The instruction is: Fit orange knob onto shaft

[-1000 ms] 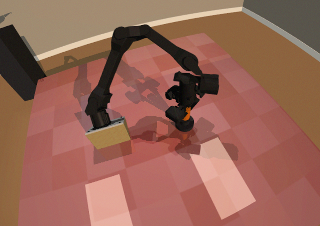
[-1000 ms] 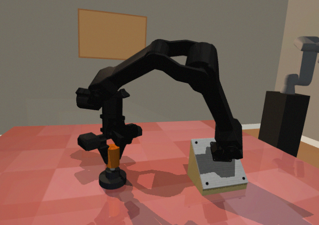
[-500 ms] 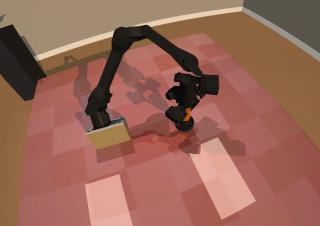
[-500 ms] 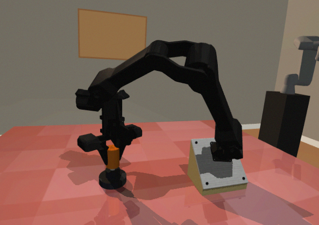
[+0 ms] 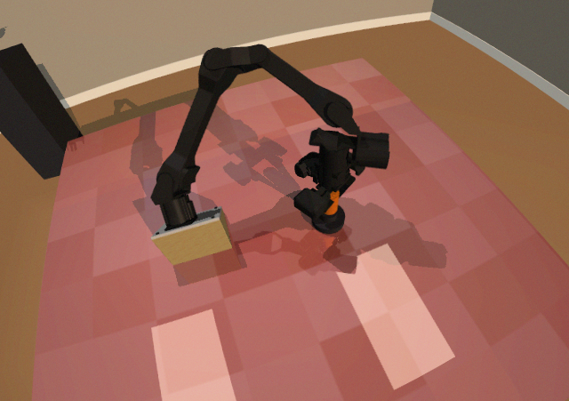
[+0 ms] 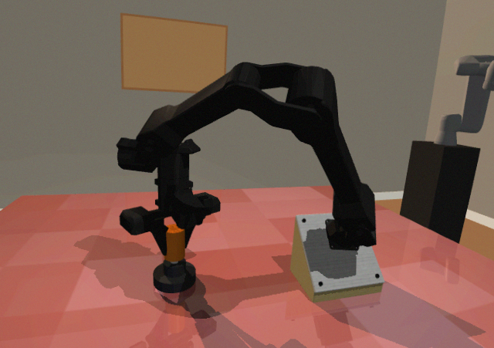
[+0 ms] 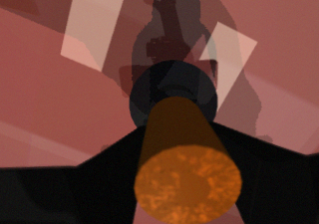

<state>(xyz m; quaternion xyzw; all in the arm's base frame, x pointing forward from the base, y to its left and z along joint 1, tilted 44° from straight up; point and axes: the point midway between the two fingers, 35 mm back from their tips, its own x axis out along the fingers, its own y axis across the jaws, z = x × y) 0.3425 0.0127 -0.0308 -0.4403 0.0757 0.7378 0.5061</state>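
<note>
Right now the pedestal is 3 cm below my gripper tip. The rest, counted from my gripper tip: orange knob: 3 cm above.
</note>
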